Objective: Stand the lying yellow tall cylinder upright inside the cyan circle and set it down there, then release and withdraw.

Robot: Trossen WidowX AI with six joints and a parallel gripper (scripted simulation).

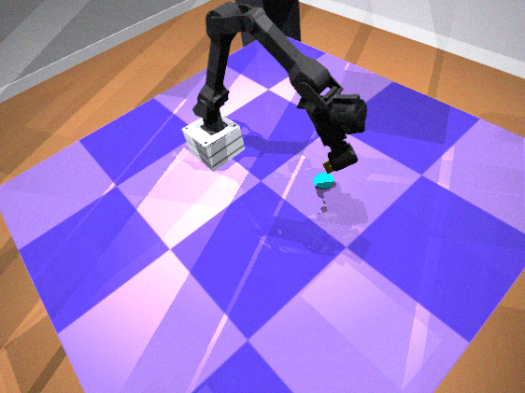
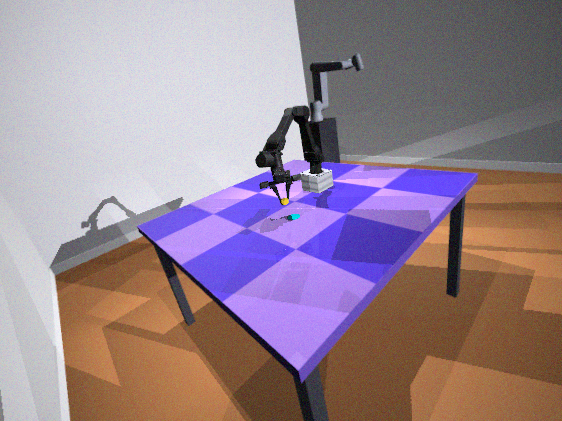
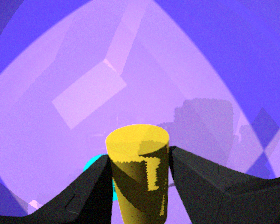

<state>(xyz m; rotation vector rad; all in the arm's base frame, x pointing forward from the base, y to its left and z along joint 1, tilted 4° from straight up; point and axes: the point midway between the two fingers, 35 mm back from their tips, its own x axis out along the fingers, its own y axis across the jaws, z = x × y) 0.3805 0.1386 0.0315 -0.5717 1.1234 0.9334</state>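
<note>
My gripper tip is 11 cm above the cyan circle, 5 cm past it and 2 cm to the left of it. Round my gripper tip: yellow cylinder (2 cm to the right, 1 cm below, 1 cm behind).
</note>
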